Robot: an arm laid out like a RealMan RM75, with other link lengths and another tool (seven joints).
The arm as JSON. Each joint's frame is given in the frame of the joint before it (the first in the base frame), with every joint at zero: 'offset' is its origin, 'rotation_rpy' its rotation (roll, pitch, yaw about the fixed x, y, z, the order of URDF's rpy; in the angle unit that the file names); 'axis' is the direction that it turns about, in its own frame. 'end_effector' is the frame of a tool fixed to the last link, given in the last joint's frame.
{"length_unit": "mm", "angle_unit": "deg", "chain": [
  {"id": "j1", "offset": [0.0, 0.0, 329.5], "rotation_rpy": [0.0, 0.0, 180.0], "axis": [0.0, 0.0, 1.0]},
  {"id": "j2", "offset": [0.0, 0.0, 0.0], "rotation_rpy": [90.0, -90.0, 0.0], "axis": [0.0, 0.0, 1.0]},
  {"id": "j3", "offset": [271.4, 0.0, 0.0], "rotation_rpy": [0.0, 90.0, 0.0], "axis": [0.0, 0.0, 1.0]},
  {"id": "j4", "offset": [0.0, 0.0, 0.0], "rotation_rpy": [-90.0, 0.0, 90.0], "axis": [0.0, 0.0, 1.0]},
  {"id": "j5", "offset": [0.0, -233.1, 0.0], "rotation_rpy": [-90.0, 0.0, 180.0], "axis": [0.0, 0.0, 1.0]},
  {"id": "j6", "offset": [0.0, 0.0, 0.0], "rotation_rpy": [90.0, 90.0, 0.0], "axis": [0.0, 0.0, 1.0]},
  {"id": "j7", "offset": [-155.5, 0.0, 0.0], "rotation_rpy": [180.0, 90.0, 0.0], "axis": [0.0, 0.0, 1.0]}
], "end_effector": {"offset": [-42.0, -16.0, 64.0], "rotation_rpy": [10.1, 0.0, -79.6]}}
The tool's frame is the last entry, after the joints.
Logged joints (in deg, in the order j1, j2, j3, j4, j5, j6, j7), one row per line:
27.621, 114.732, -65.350, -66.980, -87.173, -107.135, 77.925
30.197, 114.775, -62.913, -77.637, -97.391, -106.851, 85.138
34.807, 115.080, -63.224, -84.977, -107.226, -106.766, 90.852
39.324, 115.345, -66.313, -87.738, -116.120, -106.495, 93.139
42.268, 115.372, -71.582, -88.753, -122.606, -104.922, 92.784
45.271, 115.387, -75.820, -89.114, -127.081, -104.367, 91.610
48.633, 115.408, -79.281, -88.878, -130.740, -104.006, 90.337
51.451, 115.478, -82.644, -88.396, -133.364, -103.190, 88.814
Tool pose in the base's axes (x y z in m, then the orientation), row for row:
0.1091, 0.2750, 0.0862, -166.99, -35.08, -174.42
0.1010, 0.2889, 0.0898, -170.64, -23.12, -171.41
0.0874, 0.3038, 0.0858, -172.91, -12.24, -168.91
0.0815, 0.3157, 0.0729, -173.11, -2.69, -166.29
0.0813, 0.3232, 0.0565, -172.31, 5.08, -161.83
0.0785, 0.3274, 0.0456, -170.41, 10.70, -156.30
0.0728, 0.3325, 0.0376, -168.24, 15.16, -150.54
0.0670, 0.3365, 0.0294, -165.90, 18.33, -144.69
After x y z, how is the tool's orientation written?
As angles about the fixed x, y, z axes (roll, pitch, yaw), in degrees.
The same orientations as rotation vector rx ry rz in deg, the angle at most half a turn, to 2 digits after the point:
12.24, -144.11, 18.68
14.38, -156.33, 15.22
17.35, -167.19, 12.11
21.47, -176.51, 11.13
-26.88, 171.38, -10.30
-33.06, 163.97, -10.52
-39.06, 157.30, -10.66
-44.91, 151.51, -10.89

